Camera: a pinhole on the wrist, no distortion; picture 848 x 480 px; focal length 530.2 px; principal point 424.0 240.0 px. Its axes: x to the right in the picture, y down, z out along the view. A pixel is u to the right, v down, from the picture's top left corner.
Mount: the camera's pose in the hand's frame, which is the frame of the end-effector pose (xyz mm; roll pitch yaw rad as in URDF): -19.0 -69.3 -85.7 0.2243 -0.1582 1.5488
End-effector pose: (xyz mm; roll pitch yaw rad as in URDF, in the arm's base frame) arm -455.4 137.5 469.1 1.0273 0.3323 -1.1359
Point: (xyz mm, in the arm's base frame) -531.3 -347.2 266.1
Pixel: outside the picture
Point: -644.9 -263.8 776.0
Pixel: 720 184
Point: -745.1 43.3 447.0
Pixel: 324 371
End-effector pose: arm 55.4 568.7 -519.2 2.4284 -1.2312 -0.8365
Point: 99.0 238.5 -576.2
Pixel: 550 287
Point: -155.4 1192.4 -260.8
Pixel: behind the camera
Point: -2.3 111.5 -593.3
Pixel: 647 312
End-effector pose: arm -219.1 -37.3 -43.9 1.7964 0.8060 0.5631
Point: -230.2 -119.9 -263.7
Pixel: 268 24
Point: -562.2 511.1 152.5
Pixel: behind the camera
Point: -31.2 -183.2 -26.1
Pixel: outside the picture
